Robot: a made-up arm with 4 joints.
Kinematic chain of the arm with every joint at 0, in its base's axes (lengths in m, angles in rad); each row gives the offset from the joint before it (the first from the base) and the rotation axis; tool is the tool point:
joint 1: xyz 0 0 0.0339 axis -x
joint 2: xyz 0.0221 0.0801 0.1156 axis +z
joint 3: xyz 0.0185 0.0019 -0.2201 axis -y
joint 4: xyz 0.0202 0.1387 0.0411 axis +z
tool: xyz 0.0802 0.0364 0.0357
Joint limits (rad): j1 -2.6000..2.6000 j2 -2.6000..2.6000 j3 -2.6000..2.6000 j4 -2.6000..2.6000
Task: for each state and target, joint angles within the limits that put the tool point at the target. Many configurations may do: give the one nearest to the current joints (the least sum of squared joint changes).
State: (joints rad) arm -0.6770 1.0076 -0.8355 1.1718
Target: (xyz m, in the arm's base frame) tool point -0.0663 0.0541 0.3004
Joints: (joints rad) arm -1.4510 0.6356 -0.7455 1.8762
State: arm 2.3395 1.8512 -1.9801 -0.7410
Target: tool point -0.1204 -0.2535 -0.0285
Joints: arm 1.8909 1.7340 -1.6957 -0.5349
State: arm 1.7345 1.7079 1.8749 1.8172
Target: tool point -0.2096 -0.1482 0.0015
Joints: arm 1.8437 1.3813 1.9404 1.3980
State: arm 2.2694 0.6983 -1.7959 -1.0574
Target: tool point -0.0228 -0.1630 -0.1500
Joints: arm 1.6087 1.4094 -1.4648 -1.5296
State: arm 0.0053 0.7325 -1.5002 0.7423
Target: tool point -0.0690 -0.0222 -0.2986
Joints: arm 0.9337 0.8742 -1.7643 0.0568
